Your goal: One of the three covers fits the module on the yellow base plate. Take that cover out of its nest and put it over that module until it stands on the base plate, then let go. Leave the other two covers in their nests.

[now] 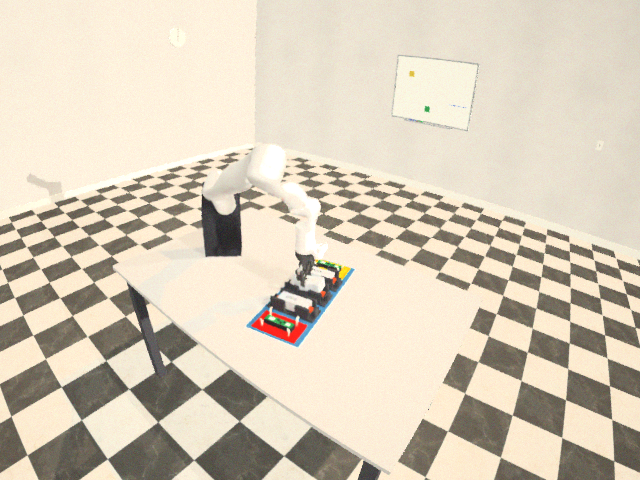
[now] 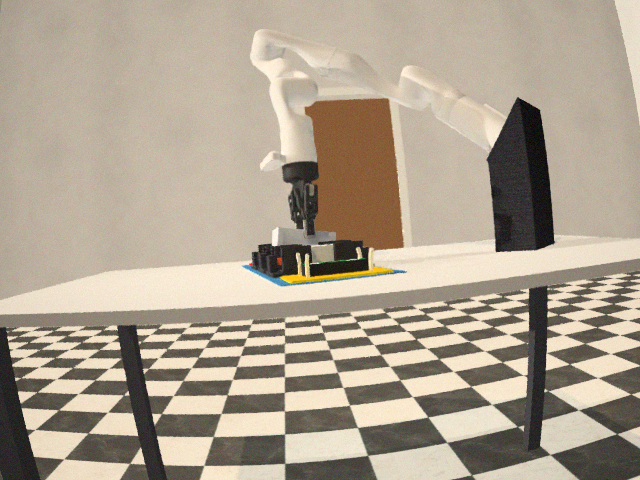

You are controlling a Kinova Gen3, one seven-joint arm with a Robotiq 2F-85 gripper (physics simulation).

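Where they show: gripper, fingertip midpoint: (image 1: 306, 282) (image 2: 306, 239); arm's base, origin of the base link: (image 1: 225, 204) (image 2: 505, 141).
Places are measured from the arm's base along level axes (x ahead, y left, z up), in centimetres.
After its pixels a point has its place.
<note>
My gripper (image 1: 305, 279) @[x 46.8, y -7.0, z -18.8 cm] (image 2: 305, 232) @[x 46.8, y -7.0, z -18.8 cm] is shut on the middle white cover (image 1: 315, 283) @[x 51.7, y -8.6, z -16.5 cm] (image 2: 284, 237) @[x 51.6, y -4.2, z -17.9 cm] and holds it upright, raised above the black middle nest. Another white cover (image 1: 293, 300) @[x 48.2, y -18.3, z -19.8 cm] sits in its nest beside the red plate. The third white cover (image 1: 324, 272) @[x 49.0, y 3.9, z -19.4 cm] (image 2: 323, 253) @[x 46.1, y 6.3, z -21.2 cm] sits in its nest beside the yellow base plate (image 1: 344, 271) @[x 52.9, y 16.0, z -24.2 cm] (image 2: 336, 275) @[x 46.5, y 18.2, z -24.2 cm]. On the yellow plate stands a black and green module (image 1: 328, 265) @[x 45.8, y 14.1, z -22.5 cm] (image 2: 338, 266) @[x 45.6, y 15.9, z -23.0 cm] between pale upright posts. The lower edge of the held cover is partly hidden by nest parts.
The nests stand in a row on a blue board (image 1: 310, 326) @[x 58.0, y -22.5, z -24.6 cm] (image 2: 268, 277) @[x 56.4, y 6.2, z -24.6 cm]. At its other end is a red plate (image 1: 297, 336) @[x 57.0, y -29.6, z -24.2 cm] with a green and black module (image 1: 279, 322) @[x 49.2, y -28.9, z -22.2 cm] and pale posts. The robot's black pedestal (image 1: 222, 232) @[x 0.3, y -3.5, z -12.1 cm] (image 2: 519, 196) @[x 2.3, y 7.0, z -13.0 cm] stands at the table's side.
</note>
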